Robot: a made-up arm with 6 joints.
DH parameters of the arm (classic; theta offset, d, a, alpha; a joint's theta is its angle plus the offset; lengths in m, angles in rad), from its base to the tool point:
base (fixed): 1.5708 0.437 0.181 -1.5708
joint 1: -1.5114 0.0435 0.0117 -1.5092
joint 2: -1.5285 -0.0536 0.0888 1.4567
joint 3: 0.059 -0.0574 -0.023 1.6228
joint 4: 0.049 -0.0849 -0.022 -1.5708
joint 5: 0 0.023 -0.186 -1.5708
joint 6: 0 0.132 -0.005 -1.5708
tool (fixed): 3.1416 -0.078 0 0
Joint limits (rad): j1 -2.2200..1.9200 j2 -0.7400..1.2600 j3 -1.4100..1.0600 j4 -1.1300..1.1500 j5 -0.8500..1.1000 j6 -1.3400..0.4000
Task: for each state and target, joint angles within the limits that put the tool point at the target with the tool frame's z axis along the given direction. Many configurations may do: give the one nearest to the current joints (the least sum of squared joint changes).
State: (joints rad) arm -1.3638 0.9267 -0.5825 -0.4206 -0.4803 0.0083
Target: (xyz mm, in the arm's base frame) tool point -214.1 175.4 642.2 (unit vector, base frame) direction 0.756 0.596 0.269
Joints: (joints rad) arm -1.2687 1.0539 -0.5169 -0.8353 -0.1736 0.3344
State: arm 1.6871 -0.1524 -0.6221 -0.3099 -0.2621 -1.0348
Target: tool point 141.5 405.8 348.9 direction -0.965 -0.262 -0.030
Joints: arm 1.1109 -0.1723 -0.0194 0.3153 -0.0638 -1.3338
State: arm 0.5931 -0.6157 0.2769 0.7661 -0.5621 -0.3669
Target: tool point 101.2 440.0 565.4 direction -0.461 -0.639 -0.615
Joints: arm 1.0146 -0.7356 1.0556 1.1500 -0.8308 -1.1697
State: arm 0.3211 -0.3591 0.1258 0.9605 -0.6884 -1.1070
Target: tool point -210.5 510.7 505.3 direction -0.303 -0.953 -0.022
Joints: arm 0.1649 -0.0270 -0.5581 0.8749 -0.8224 -1.0456
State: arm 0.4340 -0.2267 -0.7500 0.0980 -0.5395 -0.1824
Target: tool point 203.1 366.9 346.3 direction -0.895 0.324 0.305
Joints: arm 0.9485 0.5521 -0.0461 0.8264 -0.0691 -0.8371
